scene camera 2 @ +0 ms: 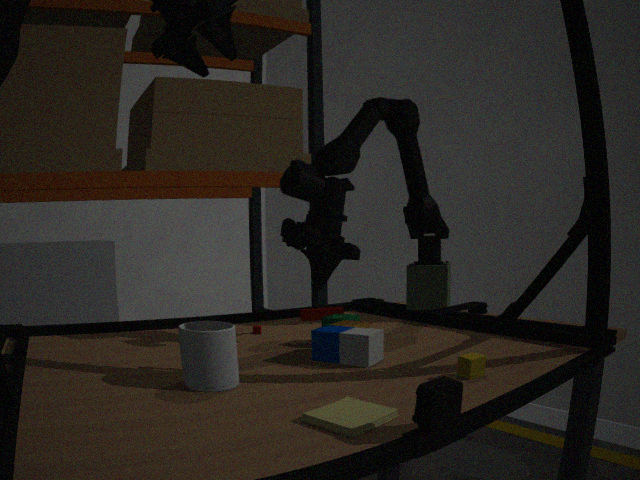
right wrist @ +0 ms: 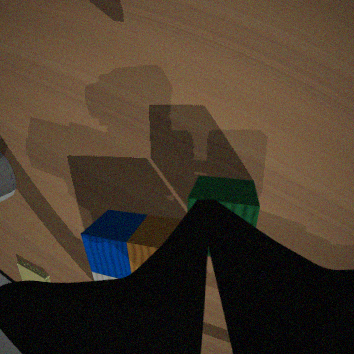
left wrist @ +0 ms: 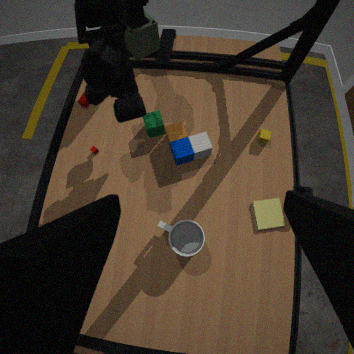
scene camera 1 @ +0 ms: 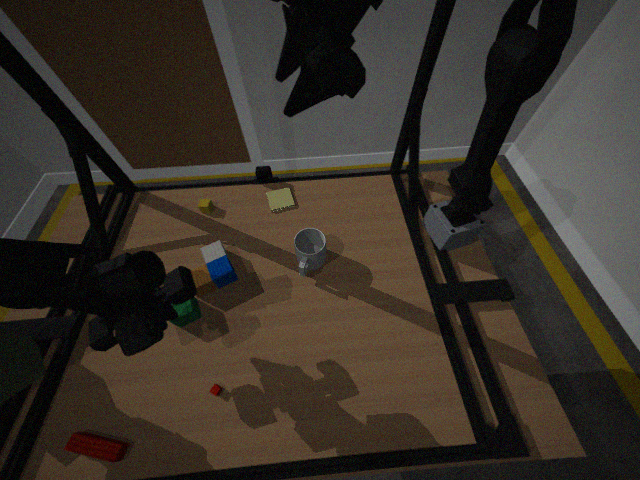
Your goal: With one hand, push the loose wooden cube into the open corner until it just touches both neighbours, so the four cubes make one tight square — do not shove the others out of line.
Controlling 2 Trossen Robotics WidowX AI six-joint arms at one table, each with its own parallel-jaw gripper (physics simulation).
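Blue cube (scene camera 1: 222, 271) (scene camera 2: 325, 343) (left wrist: 182, 151) (right wrist: 107, 252) touches the white cube (scene camera 1: 213, 251) (scene camera 2: 361, 347) (left wrist: 201, 145) and the orange cube (scene camera 1: 203, 281) (left wrist: 176, 131) (right wrist: 142, 255), forming an L. The green cube (scene camera 1: 186, 312) (scene camera 2: 341, 318) (left wrist: 154, 124) (right wrist: 227, 192) stands apart, a small gap from orange, on orange's side away from the open corner between orange and white. My right gripper (scene camera 2: 319, 303) (right wrist: 204, 207) is shut and empty; its tips overlap green in the right wrist view. My left gripper (scene camera 1: 283, 97) (scene camera 2: 219, 66) (left wrist: 202, 201) is open, empty and high above the table.
A grey mug (scene camera 1: 310, 250) (scene camera 2: 209, 356) (left wrist: 186, 238) stands near the cubes. A yellow pad (scene camera 1: 280, 199) (left wrist: 268, 214), small yellow block (scene camera 1: 205, 206) (left wrist: 264, 135), tiny red cube (scene camera 1: 215, 389) (left wrist: 94, 149) and red bar (scene camera 1: 96, 446) lie around. Dark frame bars edge the table.
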